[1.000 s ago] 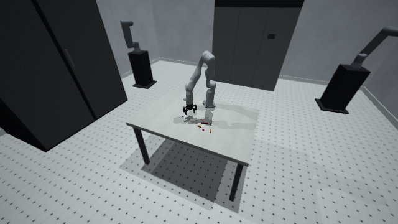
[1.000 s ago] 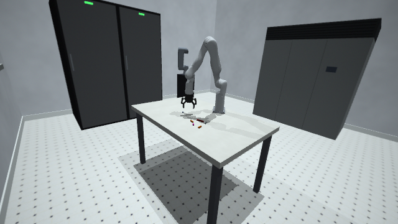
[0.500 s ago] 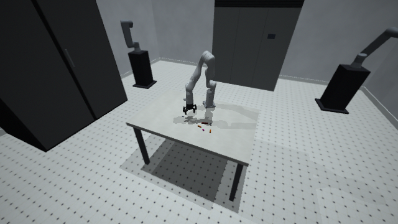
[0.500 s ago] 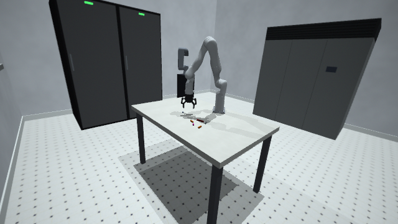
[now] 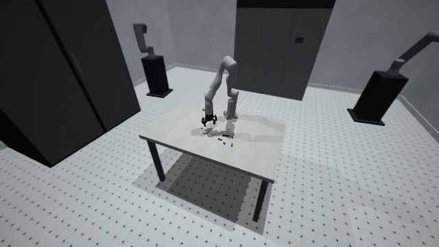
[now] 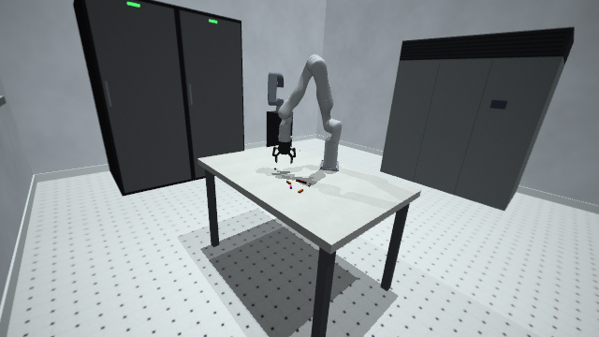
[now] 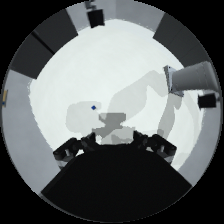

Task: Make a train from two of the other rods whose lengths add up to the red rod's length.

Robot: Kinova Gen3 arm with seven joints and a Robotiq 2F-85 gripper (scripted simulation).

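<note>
My hand is 3 cm short of the grey rod, 24 cm to the right of it and 7 cm above it. The rest, counted from my hand: magenta rod 13 cm ahead, 18 cm to the left, 7 cm below; red rod 2 cm ahead, 17 cm to the left, 7 cm below; tiny blue rod 2 cm behind, 9 cm to the right, 7 cm below.
</note>
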